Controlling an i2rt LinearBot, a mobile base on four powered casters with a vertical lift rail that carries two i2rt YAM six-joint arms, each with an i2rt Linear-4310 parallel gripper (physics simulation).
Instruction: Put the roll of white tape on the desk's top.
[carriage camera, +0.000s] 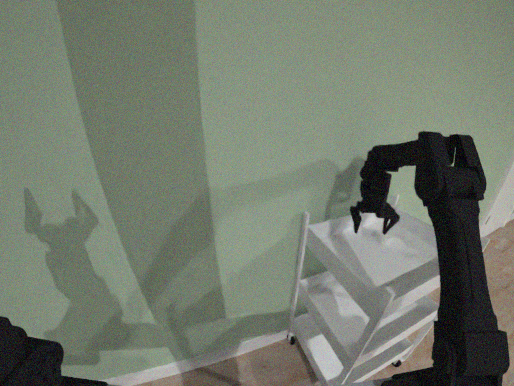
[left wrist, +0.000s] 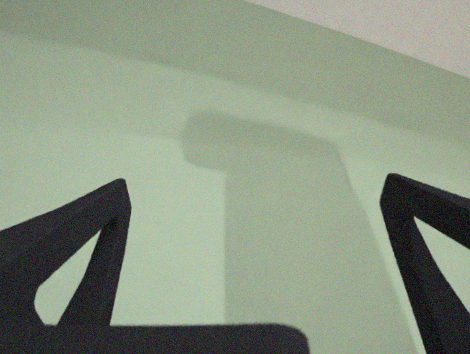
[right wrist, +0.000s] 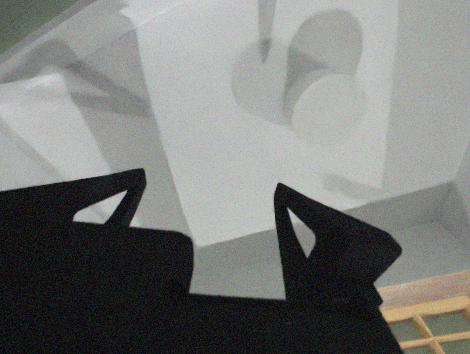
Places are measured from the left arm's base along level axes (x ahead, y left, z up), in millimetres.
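Pixels of known places: left gripper, between the fingertips: (left wrist: 257, 190); right gripper, between the fingertips: (carriage camera: 369, 233) (right wrist: 211, 183).
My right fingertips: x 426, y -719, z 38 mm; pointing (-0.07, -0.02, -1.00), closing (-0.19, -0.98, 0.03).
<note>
Behind a point stands the place of what it marks.
A white round roll (right wrist: 327, 110) {x 462, y -808, z 6 mm}, which looks like the tape, lies on the top tray of the white cart (carriage camera: 300, 265) {x 463, y -507, z -126 mm} (right wrist: 200, 125) {x 447, y -707, z -21 mm}; its hole cannot be made out. It is beyond the fingertips and right of the middle in the right wrist view. In the carriage camera it cannot be told apart from the pale tray. My right gripper (carriage camera: 370, 233) {x 426, y -719, z 38 mm} (right wrist: 211, 183) {x 426, y -719, z 38 mm} is open and empty, pointing down over the cart's top tray. My left gripper (left wrist: 257, 190) {x 44, y 0, z 433 mm} is open and empty, facing the green wall. The desk does not show in these views.
The cart has several tiers and stands by the green wall (carriage camera: 280, 100) {x 465, y -407, z 431 mm} (left wrist: 165, 250) {x 303, y 94, z 587 mm}. A white box-like thing (carriage camera: 324, 356) {x 318, y -635, z -551 mm} lies on its lowest tier. A light wooden lattice (right wrist: 425, 307) {x -2259, y -2927, z -639 mm} shows beyond the tray edge. Shadows of the arms fall on the wall.
</note>
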